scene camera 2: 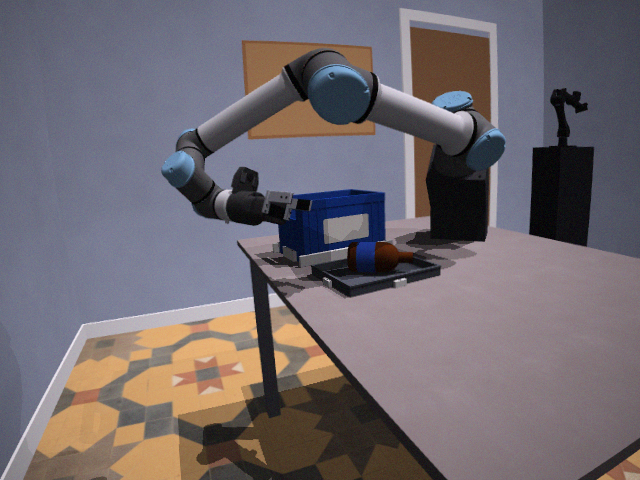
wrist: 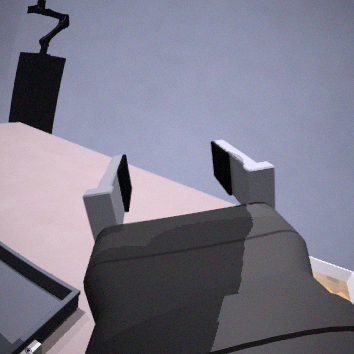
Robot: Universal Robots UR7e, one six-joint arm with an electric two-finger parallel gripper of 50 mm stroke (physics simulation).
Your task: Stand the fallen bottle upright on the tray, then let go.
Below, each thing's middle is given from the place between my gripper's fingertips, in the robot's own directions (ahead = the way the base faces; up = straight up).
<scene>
The dark grey tray (scene camera 2: pixel 352 284) lies 18 cm behind my hand, 11 cm to the right of it and 19 cm below it.
</scene>
